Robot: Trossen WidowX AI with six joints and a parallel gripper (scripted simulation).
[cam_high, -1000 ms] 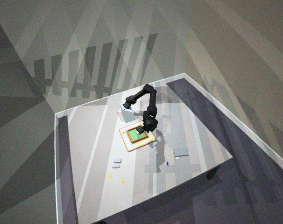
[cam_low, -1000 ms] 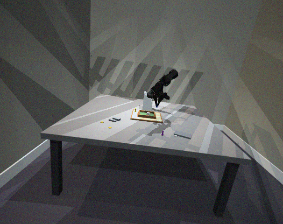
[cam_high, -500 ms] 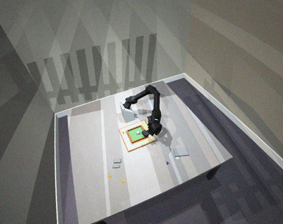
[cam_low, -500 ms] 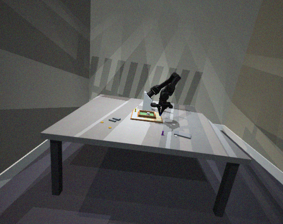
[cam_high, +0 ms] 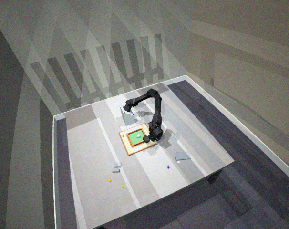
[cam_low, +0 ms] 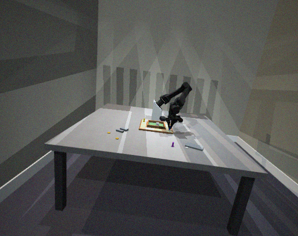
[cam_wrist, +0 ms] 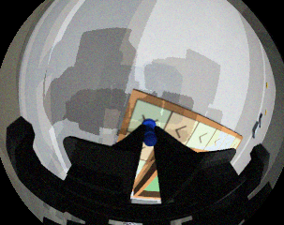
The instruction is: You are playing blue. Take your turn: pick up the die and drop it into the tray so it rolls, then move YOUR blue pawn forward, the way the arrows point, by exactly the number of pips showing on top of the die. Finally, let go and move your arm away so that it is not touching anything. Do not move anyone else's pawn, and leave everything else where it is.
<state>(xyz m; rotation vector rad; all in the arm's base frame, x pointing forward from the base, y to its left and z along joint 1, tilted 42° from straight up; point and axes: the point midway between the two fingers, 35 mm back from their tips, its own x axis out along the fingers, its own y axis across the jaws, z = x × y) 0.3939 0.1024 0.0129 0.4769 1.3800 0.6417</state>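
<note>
The blue pawn is 10 mm above my gripper tip. Round my gripper tip: green tray 120 mm behind, 110 mm to the right, 30 mm below; white die 120 mm behind, 90 mm to the right, 10 mm below; purple pawn 280 mm ahead, 20 mm to the right, 20 mm below.
</note>
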